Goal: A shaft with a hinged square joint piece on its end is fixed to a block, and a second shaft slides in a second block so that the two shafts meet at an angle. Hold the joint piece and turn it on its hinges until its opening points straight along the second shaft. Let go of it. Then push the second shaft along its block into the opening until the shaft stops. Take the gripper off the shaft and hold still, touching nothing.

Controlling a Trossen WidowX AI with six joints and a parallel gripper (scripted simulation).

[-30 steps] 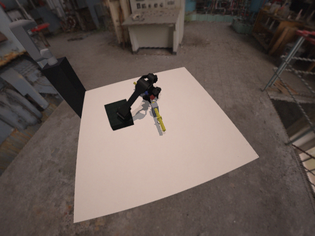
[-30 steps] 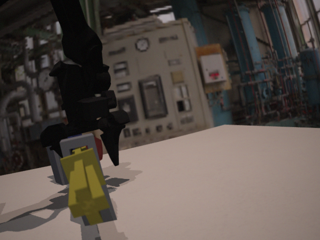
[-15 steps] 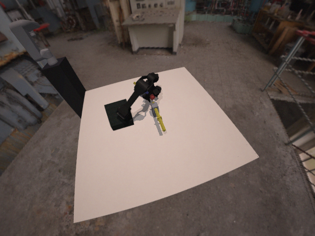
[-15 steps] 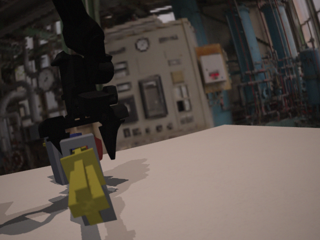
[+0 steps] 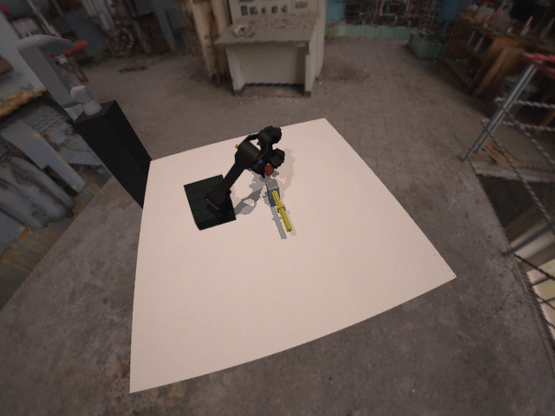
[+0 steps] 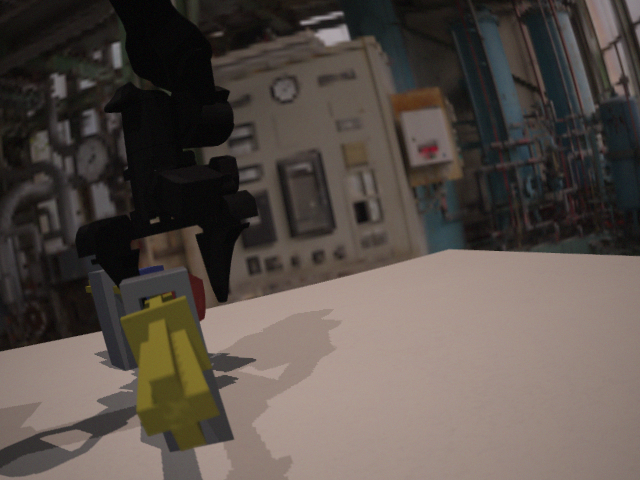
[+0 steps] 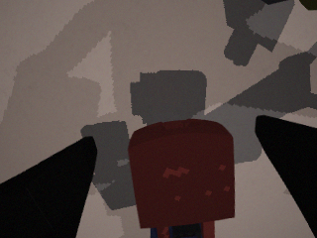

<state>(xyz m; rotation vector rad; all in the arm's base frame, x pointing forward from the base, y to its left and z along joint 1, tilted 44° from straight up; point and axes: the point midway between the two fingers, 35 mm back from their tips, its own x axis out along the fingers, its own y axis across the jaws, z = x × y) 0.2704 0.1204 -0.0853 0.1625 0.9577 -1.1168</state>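
The dark red joint piece is 20 mm above my gripper tip, 10 mm to the left of it and 10 mm behind it.
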